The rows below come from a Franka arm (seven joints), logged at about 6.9 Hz.
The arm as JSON. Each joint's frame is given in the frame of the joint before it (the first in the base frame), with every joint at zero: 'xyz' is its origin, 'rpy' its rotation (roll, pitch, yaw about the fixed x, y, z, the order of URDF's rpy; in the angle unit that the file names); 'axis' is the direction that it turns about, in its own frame. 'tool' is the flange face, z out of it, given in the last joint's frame.
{
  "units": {
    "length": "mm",
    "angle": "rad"
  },
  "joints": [
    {
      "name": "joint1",
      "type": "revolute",
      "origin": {
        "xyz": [
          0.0,
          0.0,
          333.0
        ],
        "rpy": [
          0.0,
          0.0,
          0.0
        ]
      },
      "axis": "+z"
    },
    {
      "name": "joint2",
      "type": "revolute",
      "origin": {
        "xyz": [
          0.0,
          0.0,
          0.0
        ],
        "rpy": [
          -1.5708,
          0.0,
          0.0
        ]
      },
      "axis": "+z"
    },
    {
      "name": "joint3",
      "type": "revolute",
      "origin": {
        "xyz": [
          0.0,
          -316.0,
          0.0
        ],
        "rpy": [
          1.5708,
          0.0,
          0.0
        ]
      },
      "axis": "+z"
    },
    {
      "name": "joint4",
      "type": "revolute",
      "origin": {
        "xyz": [
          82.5,
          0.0,
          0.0
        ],
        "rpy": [
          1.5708,
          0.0,
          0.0
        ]
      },
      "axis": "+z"
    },
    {
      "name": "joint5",
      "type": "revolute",
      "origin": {
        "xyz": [
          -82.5,
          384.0,
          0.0
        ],
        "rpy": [
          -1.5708,
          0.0,
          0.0
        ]
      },
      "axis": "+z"
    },
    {
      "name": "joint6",
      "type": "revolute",
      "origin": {
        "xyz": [
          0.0,
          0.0,
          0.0
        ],
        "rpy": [
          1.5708,
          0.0,
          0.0
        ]
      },
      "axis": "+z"
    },
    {
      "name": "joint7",
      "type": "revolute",
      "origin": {
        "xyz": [
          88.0,
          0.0,
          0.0
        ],
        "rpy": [
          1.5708,
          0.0,
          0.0
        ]
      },
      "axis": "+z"
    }
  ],
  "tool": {
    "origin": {
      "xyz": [
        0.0,
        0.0,
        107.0
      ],
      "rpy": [
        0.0,
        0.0,
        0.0
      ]
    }
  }
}
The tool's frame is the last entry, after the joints.
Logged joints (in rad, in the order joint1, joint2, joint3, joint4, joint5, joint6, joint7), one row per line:
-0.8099 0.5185 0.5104 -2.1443 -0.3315 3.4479 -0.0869
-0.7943 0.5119 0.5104 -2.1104 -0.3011 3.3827 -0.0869
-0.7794 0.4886 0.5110 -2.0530 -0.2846 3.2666 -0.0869
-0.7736 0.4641 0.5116 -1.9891 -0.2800 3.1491 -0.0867
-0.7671 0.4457 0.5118 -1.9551 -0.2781 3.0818 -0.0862
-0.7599 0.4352 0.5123 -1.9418 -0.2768 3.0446 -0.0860
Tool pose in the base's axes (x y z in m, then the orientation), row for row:
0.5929 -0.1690 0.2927 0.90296 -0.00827 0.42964 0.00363
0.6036 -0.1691 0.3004 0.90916 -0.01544 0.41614 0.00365
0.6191 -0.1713 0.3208 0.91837 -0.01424 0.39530 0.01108
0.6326 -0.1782 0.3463 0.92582 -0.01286 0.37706 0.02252
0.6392 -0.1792 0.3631 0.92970 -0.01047 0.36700 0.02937
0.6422 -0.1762 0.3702 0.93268 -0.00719 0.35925 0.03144
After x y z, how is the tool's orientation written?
As a quaternion, x y z w.
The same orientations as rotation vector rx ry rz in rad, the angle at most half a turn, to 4 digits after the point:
2.8302 -0.0259 1.3466
2.8496 -0.0484 1.3043
2.8650 -0.0444 1.2332
2.8676 -0.0398 1.1679
2.8674 -0.0323 1.1319
2.8729 -0.0221 1.1066

